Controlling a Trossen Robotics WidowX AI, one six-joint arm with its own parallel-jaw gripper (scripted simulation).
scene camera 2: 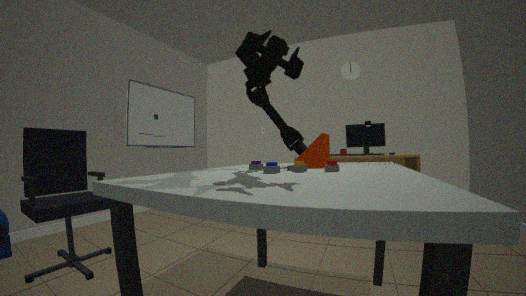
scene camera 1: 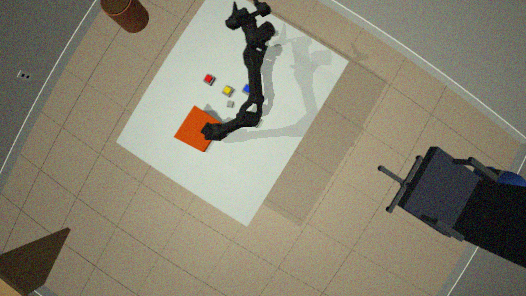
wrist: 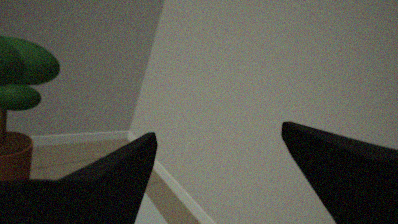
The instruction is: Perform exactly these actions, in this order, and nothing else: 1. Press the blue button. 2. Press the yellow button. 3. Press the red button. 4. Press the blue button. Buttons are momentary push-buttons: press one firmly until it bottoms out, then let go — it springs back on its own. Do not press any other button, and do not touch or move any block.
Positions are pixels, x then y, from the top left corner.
Labels:
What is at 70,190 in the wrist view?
My gripper.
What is my gripper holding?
Nothing.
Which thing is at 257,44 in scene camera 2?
My gripper.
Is my gripper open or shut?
Open.

